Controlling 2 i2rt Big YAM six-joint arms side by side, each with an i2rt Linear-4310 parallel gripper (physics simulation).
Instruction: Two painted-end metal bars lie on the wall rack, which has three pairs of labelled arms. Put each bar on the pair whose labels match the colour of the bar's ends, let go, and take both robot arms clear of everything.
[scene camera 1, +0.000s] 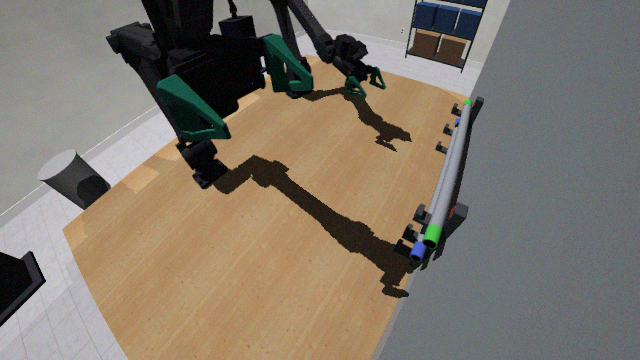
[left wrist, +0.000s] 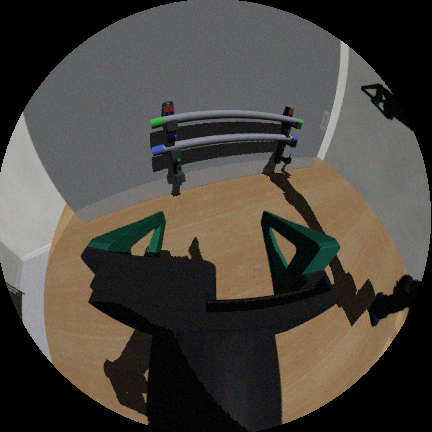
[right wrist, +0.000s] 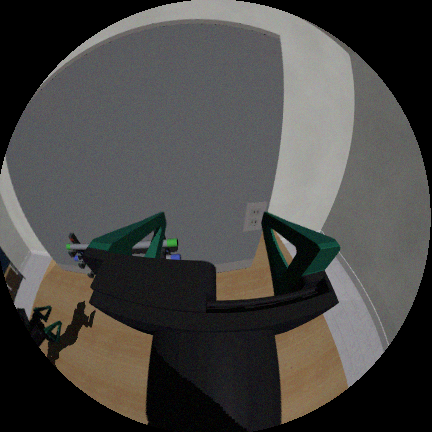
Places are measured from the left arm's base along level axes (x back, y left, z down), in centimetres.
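Pixels of known places: left gripper, between the fingertips: (scene camera 1: 376, 92) (left wrist: 212, 216) (right wrist: 54, 313); right gripper, between the fingertips: (scene camera 1: 274, 104) (right wrist: 213, 216); left arm's base, origin of its link: (scene camera 1: 298, 92); right arm's base, origin of its link: (scene camera 1: 210, 174) (left wrist: 376, 308).
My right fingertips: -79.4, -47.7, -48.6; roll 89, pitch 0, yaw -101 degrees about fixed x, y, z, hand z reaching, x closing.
Observation:
For each thing: its top centre in the pictures, then the offset to it from my right fingertips, as dx, dy, dz. "spot": a spot on its surface instead. Level surfaces: height alone.
- green-ended bar, centre of its top: (scene camera 1: 459, 147) (left wrist: 245, 109) (right wrist: 106, 243) -6.6, +38.4, +21.5
- blue-ended bar, centre of its top: (scene camera 1: 447, 167) (left wrist: 241, 133) (right wrist: 114, 257) -6.3, +39.1, +29.0
- wooden table, height of its surface: dz +48.6
- wall outlet, a spot on its surface: (right wrist: 255, 217) spot: -27.4, -8.5, +18.8
The wall rack (scene camera 1: 460, 212) (left wrist: 168, 105) shows red labels on top, blue in the middle and green at the bottom. The green-ended bar (scene camera 1: 450, 175) (left wrist: 225, 115) (right wrist: 171, 243) lies across the top, red-labelled pair. The blue-ended bar (scene camera 1: 417, 251) (left wrist: 225, 139) (right wrist: 175, 257) lies across the middle, blue-labelled pair. No bar lies on the bottom, green-labelled pair. My left gripper (scene camera 1: 372, 91) (left wrist: 212, 216) is open and empty above the table, well back from the rack. My right gripper (scene camera 1: 269, 111) (right wrist: 213, 216) is open and empty, raised and away from the rack.
The wooden table (scene camera 1: 225, 280) (left wrist: 225, 200) reaches close to the grey panel (scene camera 1: 560, 175) (left wrist: 110, 75) behind the rack. A wall outlet (right wrist: 255, 217) is right of the bars in the right wrist view. A shelf unit with blue and brown boxes stands beyond the table's far edge.

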